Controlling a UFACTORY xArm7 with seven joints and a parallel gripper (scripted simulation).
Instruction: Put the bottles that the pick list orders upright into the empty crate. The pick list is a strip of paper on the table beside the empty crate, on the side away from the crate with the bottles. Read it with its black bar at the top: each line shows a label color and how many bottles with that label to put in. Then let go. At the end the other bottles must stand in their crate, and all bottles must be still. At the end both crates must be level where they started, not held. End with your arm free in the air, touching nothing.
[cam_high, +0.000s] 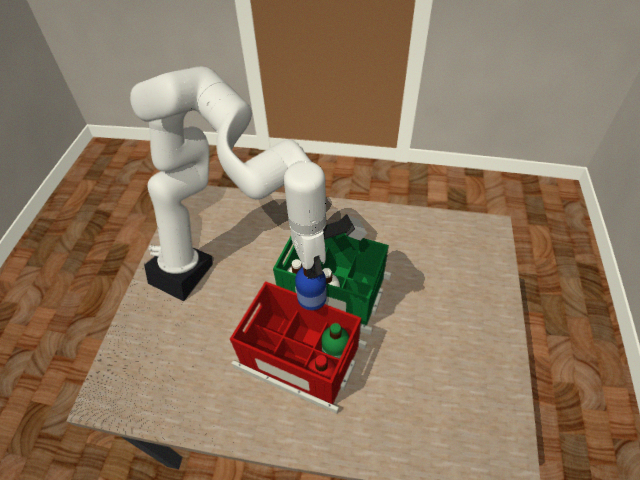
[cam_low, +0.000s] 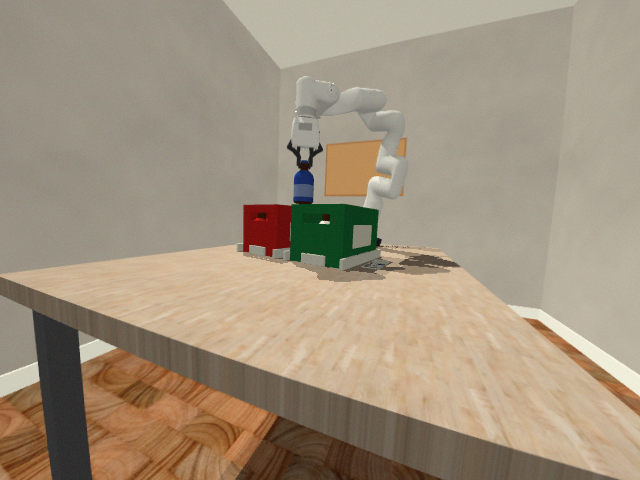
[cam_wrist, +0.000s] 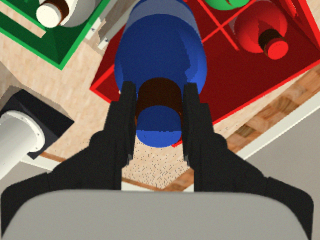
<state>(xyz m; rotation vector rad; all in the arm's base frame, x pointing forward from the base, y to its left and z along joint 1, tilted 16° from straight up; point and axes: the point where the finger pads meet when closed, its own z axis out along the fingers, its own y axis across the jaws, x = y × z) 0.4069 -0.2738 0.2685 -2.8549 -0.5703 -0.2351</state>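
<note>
Now: hand 7 cm above the blue-labelled bottle. The rest, counted from my hand: white-labelled bottle: 3 cm ahead, 10 cm to the left, 25 cm below; red crate: 4 cm behind, 8 cm to the right, 25 cm below; green-labelled bottle: 6 cm ahead, 7 cm to the right, 25 cm below.
</note>
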